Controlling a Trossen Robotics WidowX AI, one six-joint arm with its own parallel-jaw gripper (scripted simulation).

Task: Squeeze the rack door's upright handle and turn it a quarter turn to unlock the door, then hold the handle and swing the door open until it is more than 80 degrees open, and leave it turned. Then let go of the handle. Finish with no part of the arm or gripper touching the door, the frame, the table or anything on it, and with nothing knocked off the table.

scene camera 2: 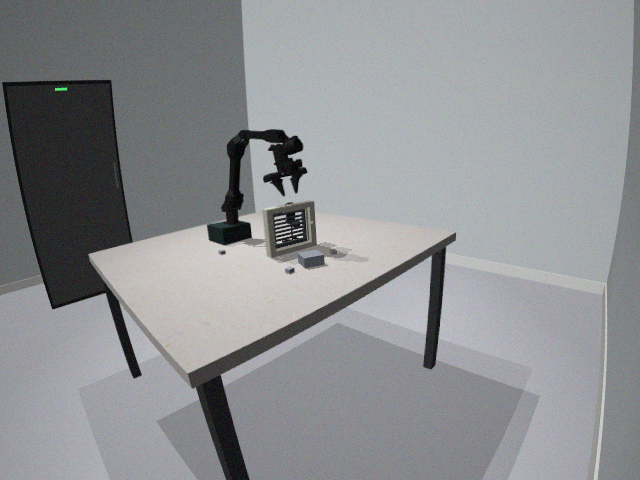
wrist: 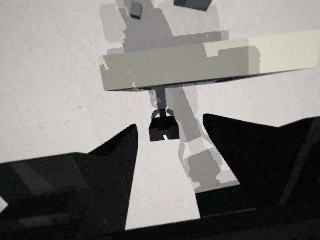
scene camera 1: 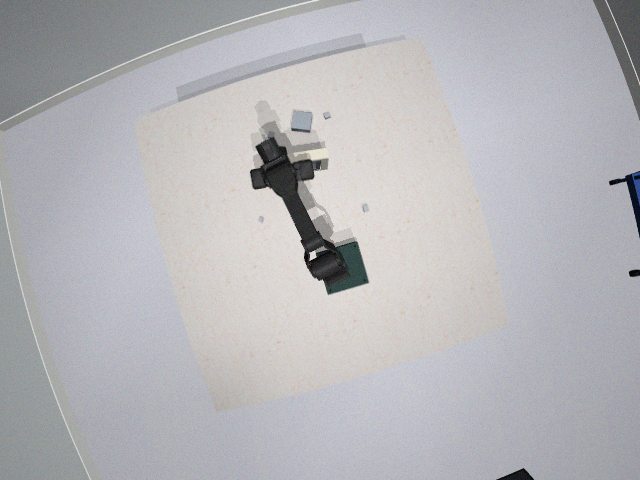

Scene:
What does my gripper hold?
Nothing.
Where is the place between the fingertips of my gripper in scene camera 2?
At 290, 194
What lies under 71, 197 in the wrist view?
My gripper.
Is my gripper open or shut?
Open.

